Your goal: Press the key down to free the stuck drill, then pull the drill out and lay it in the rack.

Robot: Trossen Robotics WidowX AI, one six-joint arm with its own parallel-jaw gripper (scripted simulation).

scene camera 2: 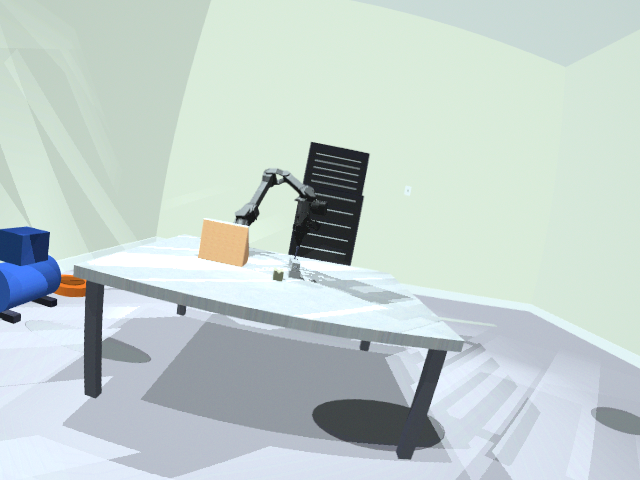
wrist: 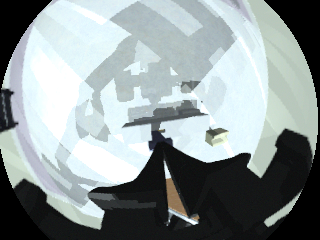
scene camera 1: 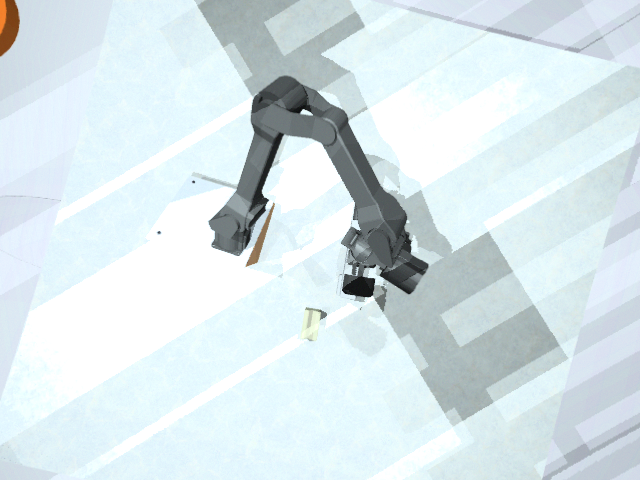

Observation:
In view: my gripper point(scene camera 1: 361, 248) and a small grey fixture point(wrist: 191, 120).
My gripper also shows in the wrist view point(wrist: 160, 145).

